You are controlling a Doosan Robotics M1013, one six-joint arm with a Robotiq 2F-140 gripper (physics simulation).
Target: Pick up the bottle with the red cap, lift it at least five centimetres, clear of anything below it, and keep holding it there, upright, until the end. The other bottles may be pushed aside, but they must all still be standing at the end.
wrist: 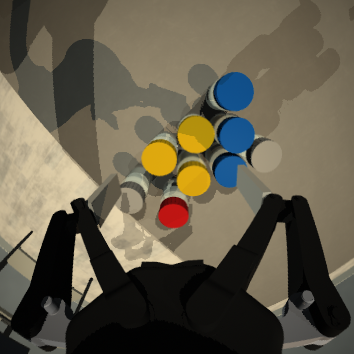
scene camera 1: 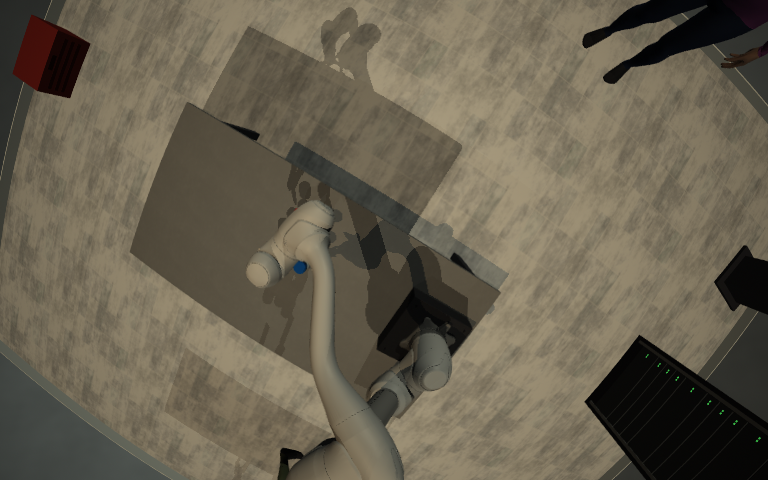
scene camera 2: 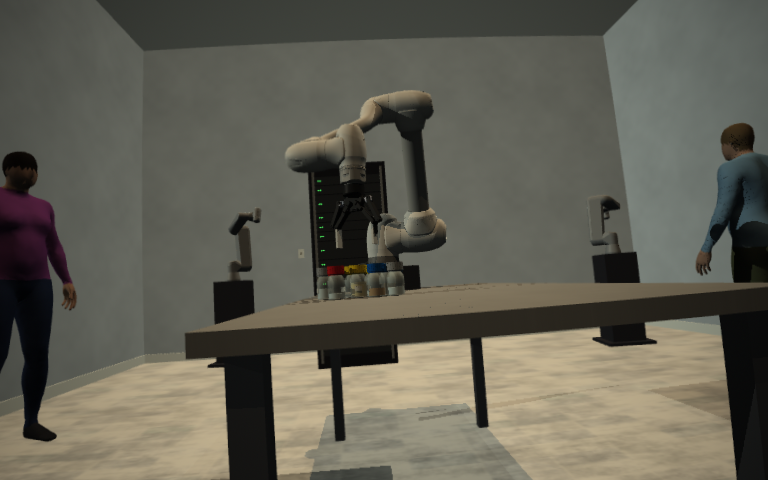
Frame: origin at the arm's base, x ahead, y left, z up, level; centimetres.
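Where they show: gripper, fingertip midpoint: (wrist: 176,179) (scene camera 2: 356,246); arm's base at its link origin: (scene camera 1: 427,341).
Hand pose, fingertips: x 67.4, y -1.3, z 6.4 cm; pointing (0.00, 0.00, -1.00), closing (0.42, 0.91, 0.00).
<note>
Each offset is from my fingertips to the top centre of the thing.
The bottle with the red cap @(dz -6.6, dx +8.6, dy -5.8 cm) (scene camera 2: 336,285) (wrist: 173,213) stands upright at the edge of a tight bottle group. Three yellow-capped bottles @(dz -6.6, dx +4.2, dy +0.5 cm) (scene camera 2: 357,285) (wrist: 193,180), three blue-capped ones @(dz -6.6, dx +5.7, dy +6.6 cm) (scene camera 2: 376,284) @(dz -6.6, dx +0.8, dy +9.7 cm) (wrist: 236,135) and two pale-capped ones @(dz -6.6, dx +6.1, dy +12.8 cm) (scene camera 2: 395,283) (wrist: 266,155) also stand there. My gripper (scene camera 2: 356,240) (wrist: 176,179) is open and empty, above the caps in scene camera 2. In the wrist view the red cap lies below the line between the fingertips; the right fingertip overlaps a blue cap. In scene camera 1 the arm hides most bottles; a blue cap @(dz -6.6, dx -5.1, dy +12.1 cm) (scene camera 1: 300,267) shows.
The bottles stand on a brown table (scene camera 1: 186,186) (scene camera 2: 509,311). In the wrist view a table edge runs along the left, past a pale-capped bottle @(dz -6.6, dx +2.0, dy -11.2 cm) (wrist: 132,200). A second arm (scene camera 1: 433,362) stands by a black block (scene camera 1: 396,322) at the table's lower right corner.
</note>
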